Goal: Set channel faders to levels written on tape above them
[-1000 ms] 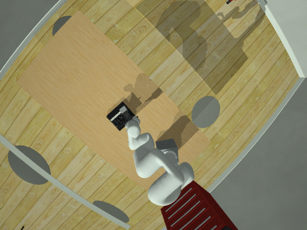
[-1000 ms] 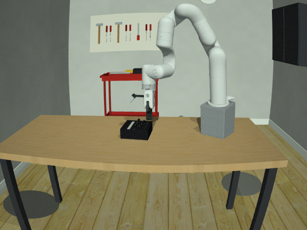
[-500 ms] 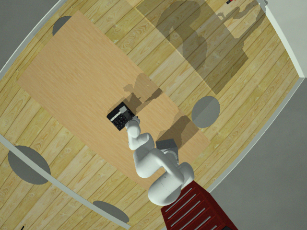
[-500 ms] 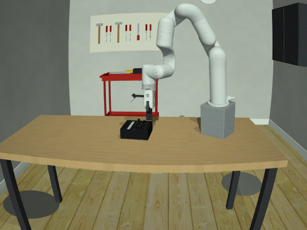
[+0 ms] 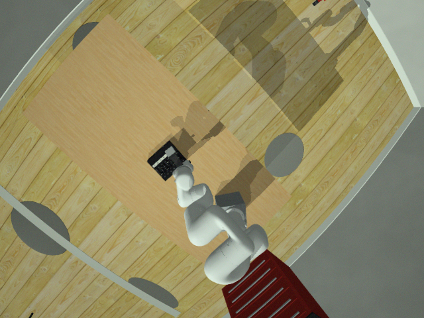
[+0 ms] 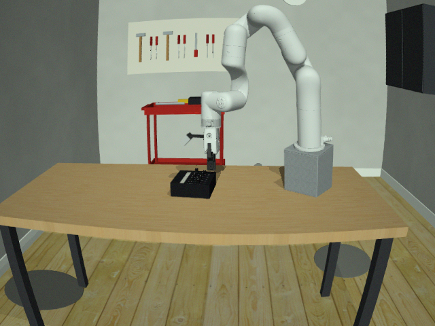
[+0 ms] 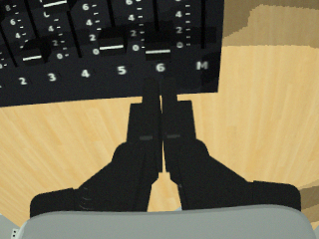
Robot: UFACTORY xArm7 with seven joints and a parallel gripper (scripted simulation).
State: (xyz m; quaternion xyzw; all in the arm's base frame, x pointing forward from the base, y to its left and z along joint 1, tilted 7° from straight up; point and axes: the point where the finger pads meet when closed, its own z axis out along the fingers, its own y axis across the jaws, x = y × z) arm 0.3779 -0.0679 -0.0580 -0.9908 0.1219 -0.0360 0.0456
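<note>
The channel 6 fader cap lies 30 mm below my hand, 30 mm ahead of it and 10 mm to the right of it. Also, from my hand: master cap: 60 mm ahead, 40 mm to the right, 30 mm below; channel 5 cap: 40 mm ahead, 30 mm below, 10 mm to the left.
</note>
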